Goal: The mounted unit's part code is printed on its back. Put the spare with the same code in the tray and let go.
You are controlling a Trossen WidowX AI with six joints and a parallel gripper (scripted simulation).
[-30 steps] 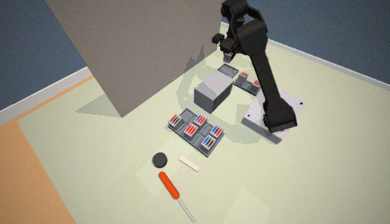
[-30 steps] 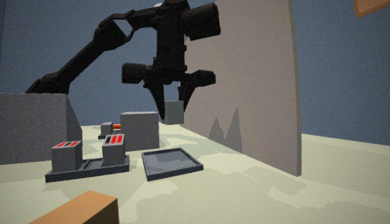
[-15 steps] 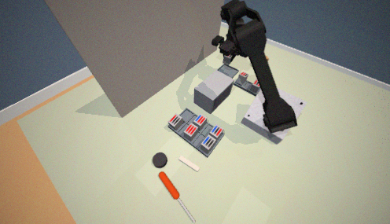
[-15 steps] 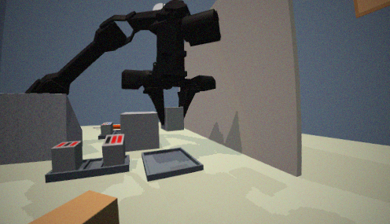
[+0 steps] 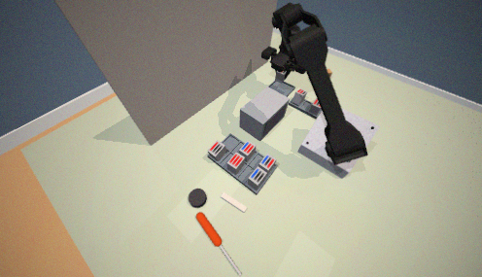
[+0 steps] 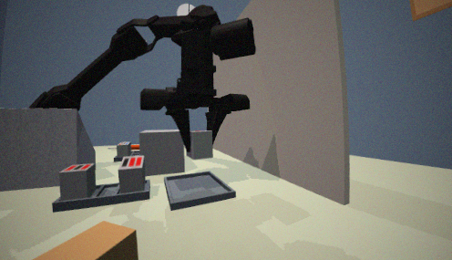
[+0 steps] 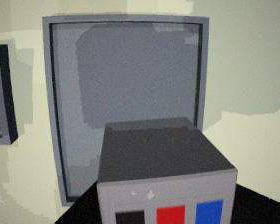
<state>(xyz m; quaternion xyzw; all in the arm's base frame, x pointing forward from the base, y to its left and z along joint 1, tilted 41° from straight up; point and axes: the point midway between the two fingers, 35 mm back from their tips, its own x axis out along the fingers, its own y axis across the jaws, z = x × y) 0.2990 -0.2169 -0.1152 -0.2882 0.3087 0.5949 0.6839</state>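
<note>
The shallow tray lies 10 mm behind my gripper tip, 10 mm to the left of it and 60 mm below it. From my gripper tip the other things lie so: spare block 20 mm above; then rack 140 mm behind, 40 mm to the left, 60 mm below; then mounted unit 20 mm behind, 220 mm to the left, 20 mm below.
</note>
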